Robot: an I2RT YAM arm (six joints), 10 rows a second.
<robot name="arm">
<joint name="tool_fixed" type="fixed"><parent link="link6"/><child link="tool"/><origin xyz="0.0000 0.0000 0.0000" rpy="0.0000 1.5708 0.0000"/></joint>
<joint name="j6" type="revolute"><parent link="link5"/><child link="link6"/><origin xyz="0.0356 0.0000 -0.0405"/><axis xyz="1 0 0"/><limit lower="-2.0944" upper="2.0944"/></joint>
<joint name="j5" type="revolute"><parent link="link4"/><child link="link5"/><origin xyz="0.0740 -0.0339 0.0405"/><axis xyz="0 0 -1"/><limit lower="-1.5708" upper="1.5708"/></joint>
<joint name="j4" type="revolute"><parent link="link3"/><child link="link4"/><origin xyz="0.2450 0.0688 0.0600"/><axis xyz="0 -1 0"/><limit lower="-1.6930" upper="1.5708"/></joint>
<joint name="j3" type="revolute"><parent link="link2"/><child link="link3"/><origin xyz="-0.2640 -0.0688 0.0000"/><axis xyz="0 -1 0"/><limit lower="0.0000" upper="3.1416"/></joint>
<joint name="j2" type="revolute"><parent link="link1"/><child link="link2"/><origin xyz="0.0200 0.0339 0.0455"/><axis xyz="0 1 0"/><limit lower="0.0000" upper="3.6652"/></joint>
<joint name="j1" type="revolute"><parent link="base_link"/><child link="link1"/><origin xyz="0.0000 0.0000 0.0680"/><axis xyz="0 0 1"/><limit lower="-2.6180" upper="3.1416"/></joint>
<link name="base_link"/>
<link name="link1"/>
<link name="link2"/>
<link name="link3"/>
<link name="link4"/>
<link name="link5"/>
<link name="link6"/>
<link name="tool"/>
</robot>
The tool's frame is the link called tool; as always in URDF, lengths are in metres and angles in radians.
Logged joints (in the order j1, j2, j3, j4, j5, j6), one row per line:
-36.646 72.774 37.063 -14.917 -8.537 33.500
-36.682 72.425 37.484 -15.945 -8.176 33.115
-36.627 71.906 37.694 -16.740 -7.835 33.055
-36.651 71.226 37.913 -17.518 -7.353 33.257
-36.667 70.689 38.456 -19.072 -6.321 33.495
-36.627 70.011 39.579 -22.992 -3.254 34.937
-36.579 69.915 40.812 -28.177 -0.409 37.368
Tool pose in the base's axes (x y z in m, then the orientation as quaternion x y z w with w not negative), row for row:
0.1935 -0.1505 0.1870 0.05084 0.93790 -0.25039 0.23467
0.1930 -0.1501 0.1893 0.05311 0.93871 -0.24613 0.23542
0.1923 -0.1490 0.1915 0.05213 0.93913 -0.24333 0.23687
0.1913 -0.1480 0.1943 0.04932 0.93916 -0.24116 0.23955
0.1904 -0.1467 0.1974 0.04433 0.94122 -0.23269 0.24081
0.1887 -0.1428 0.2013 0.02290 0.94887 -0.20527 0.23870
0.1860 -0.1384 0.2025 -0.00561 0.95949 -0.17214 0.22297
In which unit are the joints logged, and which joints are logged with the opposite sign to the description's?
The joints are logged in degrees. Opposite sign: j5, j6.
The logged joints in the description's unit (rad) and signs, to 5 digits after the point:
-0.63959 1.27015 0.64687 -0.26035 0.14900 -0.58469
-0.64022 1.26405 0.65422 -0.27829 0.14270 -0.57797
-0.63926 1.25500 0.65788 -0.29217 0.13675 -0.57692
-0.63968 1.24313 0.66171 -0.30575 0.12833 -0.58044
-0.63996 1.23376 0.67118 -0.33287 0.11032 -0.58460
-0.63926 1.22192 0.69078 -0.40129 0.05679 -0.60977
-0.63842 1.22025 0.71230 -0.49178 0.00714 -0.65219

